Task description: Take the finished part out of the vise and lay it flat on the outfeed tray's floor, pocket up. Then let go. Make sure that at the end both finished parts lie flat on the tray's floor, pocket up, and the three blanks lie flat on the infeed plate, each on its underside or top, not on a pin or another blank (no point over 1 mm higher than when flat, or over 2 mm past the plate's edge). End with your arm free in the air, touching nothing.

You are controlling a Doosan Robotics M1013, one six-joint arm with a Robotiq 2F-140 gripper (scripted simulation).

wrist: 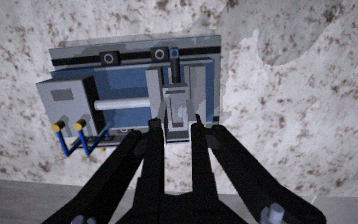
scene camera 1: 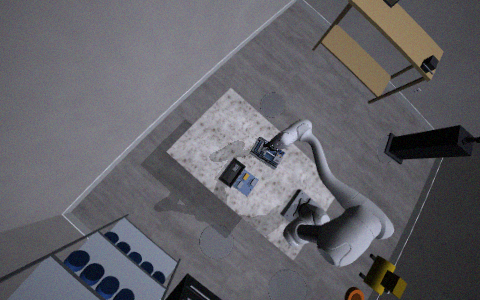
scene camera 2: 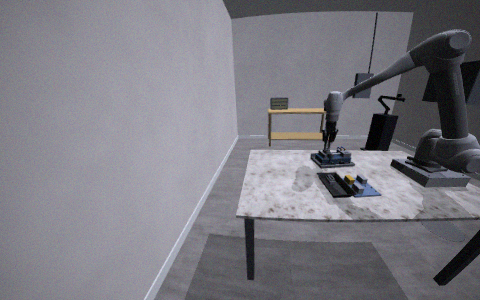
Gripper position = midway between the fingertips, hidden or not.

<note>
I see my gripper [wrist: 176,109] and a finished part [wrist: 175,95].
</note>
